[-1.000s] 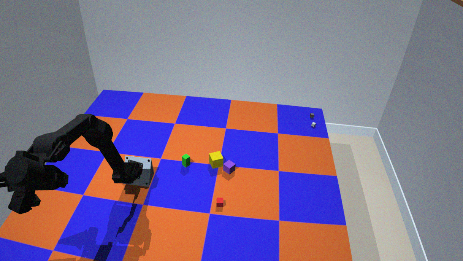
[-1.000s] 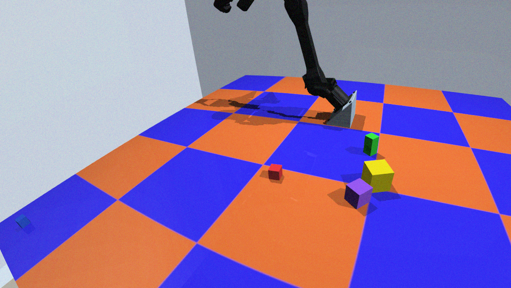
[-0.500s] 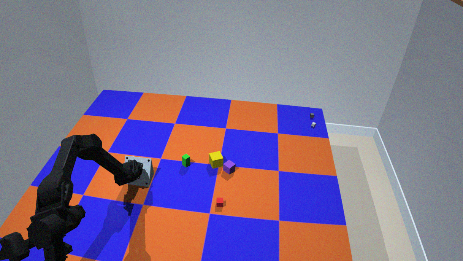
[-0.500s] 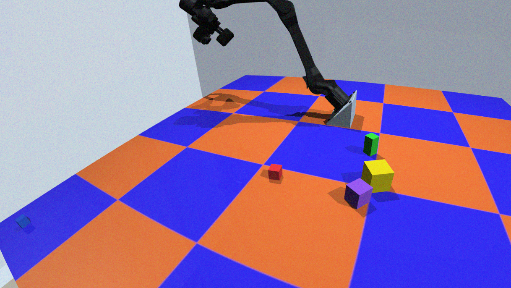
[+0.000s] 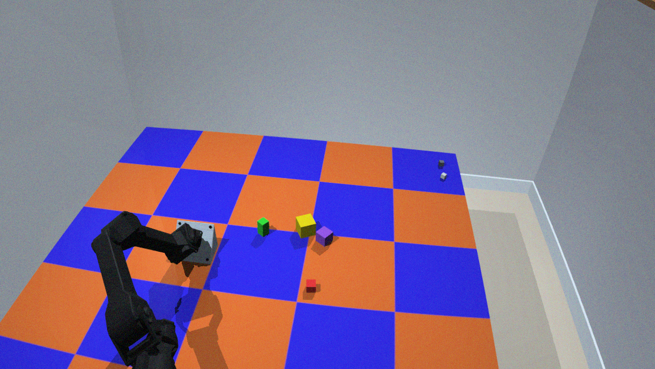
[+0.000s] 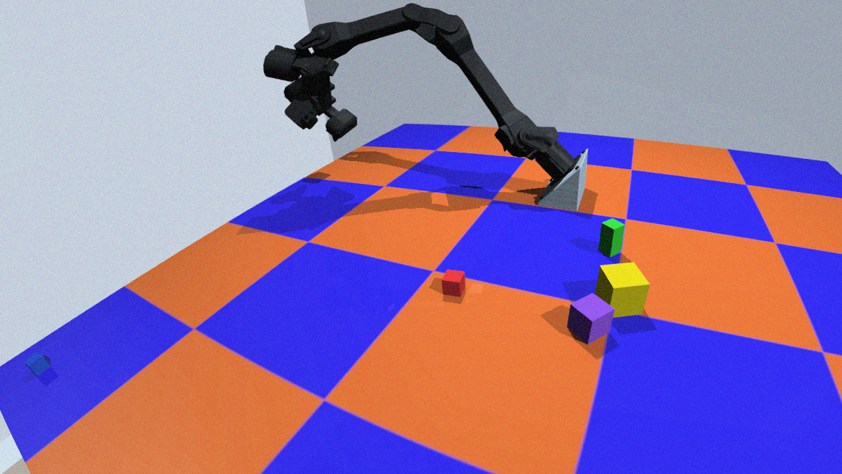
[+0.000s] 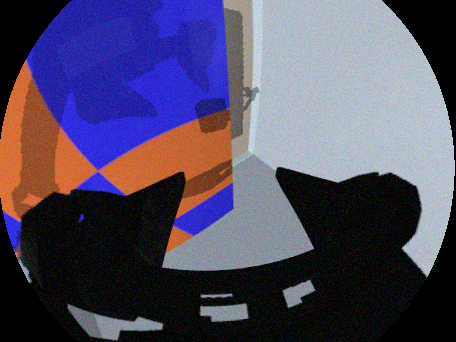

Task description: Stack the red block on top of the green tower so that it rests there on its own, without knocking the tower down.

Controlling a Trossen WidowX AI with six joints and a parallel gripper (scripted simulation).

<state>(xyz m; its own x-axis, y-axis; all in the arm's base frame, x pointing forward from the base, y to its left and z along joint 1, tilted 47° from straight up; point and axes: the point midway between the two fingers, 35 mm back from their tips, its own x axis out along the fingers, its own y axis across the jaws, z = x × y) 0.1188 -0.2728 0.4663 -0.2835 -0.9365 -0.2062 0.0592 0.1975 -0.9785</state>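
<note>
My gripper tip is 250 mm short of the small red block, 490 mm to the right of it and 120 mm above it. The rest, counted from my gripper tip: yellow cube (190 mm ahead, 710 mm to the left, 110 mm below); then small blue block (710 mm ahead, 60 mm to the left, 120 mm below); then purple cube (250 mm ahead, 680 mm to the left, 110 mm below).
</note>
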